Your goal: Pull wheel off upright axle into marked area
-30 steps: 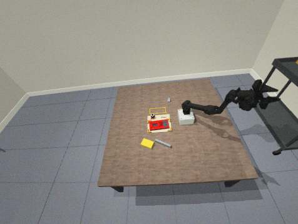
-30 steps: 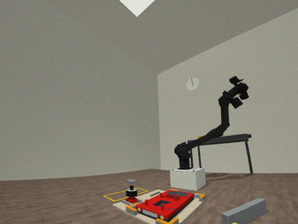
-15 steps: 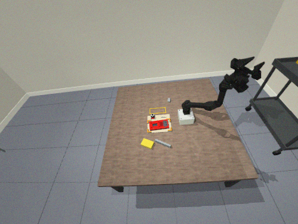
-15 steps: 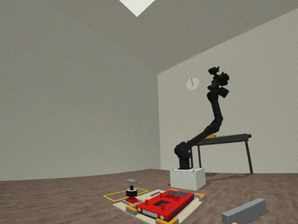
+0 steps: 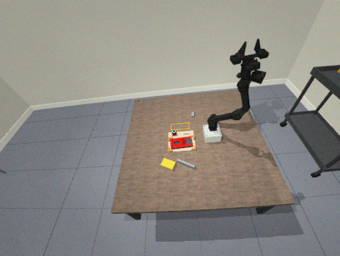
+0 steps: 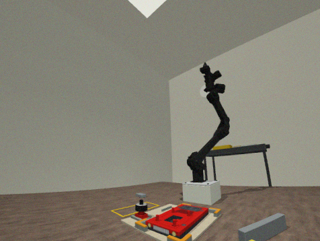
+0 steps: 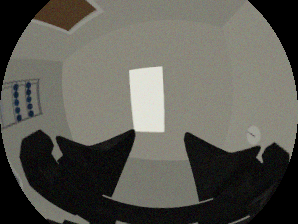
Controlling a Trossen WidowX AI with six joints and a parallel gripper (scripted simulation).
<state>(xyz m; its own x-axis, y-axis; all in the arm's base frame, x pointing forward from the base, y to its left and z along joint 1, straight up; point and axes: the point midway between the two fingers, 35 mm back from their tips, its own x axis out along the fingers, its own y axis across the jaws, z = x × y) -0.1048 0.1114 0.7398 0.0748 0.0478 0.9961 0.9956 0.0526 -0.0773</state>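
Right now my gripper tip is 82 cm above the black wheel, 46 cm short of it and 15 cm to the left of it. The rest, counted from my gripper tip: yellow block 85 cm below, 53 cm ahead, 17 cm to the left; upright axle 83 cm below, 46 cm ahead, 15 cm to the right; grey block 85 cm below, 40 cm to the right, 24 cm ahead.
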